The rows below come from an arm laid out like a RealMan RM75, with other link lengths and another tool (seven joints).
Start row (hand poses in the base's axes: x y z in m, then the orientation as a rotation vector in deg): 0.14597 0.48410 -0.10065 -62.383 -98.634 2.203
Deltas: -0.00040 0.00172 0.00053 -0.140 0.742 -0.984; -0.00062 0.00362 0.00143 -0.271 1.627 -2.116; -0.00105 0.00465 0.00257 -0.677 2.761 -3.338; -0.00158 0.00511 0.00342 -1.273 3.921 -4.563; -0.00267 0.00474 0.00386 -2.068 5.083 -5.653; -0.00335 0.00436 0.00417 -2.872 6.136 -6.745; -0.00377 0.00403 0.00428 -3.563 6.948 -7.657; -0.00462 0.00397 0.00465 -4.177 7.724 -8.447; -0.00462 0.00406 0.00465 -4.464 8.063 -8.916; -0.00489 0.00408 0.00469 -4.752 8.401 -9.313; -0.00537 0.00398 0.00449 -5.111 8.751 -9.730
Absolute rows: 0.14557 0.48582 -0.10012 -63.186 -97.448 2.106; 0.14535 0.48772 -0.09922 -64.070 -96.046 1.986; 0.14492 0.48875 -0.09808 -65.170 -94.404 2.179; 0.14439 0.48921 -0.09723 -66.389 -92.752 2.545; 0.14330 0.48884 -0.09679 -67.623 -91.191 3.165; 0.14262 0.48846 -0.09648 -68.874 -89.715 3.731; 0.14220 0.48813 -0.09637 -69.937 -88.535 4.184; 0.14135 0.48807 -0.09600 -70.844 -87.443 4.625; 0.14135 0.48816 -0.09600 -71.351 -86.892 4.757; 0.14108 0.48818 -0.09596 -71.799 -86.384 4.934; 0.14060 0.48808 -0.09616 -72.310 -85.858 5.165
